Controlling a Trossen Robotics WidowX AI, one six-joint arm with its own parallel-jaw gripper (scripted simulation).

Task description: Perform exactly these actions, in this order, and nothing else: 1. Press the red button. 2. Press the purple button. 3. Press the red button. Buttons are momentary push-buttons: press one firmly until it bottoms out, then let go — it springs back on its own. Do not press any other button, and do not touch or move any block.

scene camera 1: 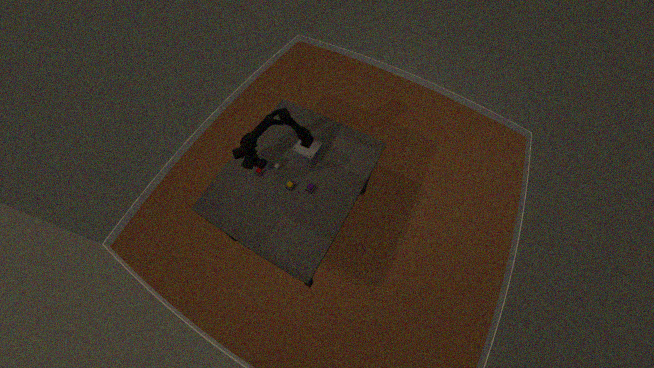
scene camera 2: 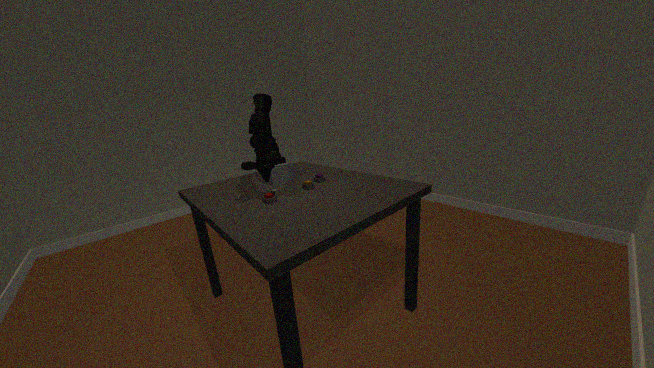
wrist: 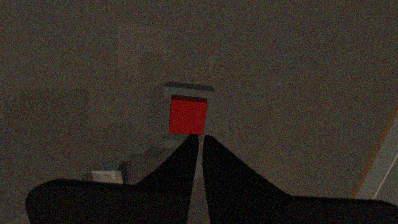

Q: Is my gripper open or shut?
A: Shut.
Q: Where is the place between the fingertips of my gripper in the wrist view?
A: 199, 141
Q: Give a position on a red button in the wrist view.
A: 188, 115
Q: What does my gripper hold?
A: Nothing.
